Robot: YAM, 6 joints.
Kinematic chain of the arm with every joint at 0, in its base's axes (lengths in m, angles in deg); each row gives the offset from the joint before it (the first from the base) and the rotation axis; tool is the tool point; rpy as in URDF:
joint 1: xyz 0 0 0.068 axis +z
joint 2: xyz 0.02 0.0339 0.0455 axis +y
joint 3: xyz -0.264 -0.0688 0 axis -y
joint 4: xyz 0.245 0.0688 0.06 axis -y
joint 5: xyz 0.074 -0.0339 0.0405 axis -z
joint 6: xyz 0.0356 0 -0.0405 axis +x
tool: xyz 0 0 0 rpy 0 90 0
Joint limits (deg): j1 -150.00..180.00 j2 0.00..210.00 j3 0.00..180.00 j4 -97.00..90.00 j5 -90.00..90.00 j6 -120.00..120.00
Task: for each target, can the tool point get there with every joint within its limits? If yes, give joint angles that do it. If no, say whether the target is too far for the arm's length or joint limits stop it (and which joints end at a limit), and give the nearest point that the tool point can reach.
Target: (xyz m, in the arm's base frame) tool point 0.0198 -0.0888 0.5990
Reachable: yes | joints -97.46 63.39 117.79 -44.71 -61.09 24.37
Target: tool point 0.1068 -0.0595 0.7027
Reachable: yes | joints -18.15 86.94 136.12 41.19 40.80 -99.22
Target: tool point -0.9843 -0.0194 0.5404
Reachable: no: too far | nearest point -0.5922 -0.0015 0.3668 | short by 0.429 m
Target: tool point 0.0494 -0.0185 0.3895
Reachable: yes | joints -42.98 21.92 26.65 65.83 -34.44 -95.71
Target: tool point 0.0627 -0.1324 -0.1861
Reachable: yes | joints -70.70 173.12 46.25 16.20 -25.61 77.65
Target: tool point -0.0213 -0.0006 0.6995
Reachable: yes | joints -27.33 62.99 127.64 8.94 16.84 -93.35
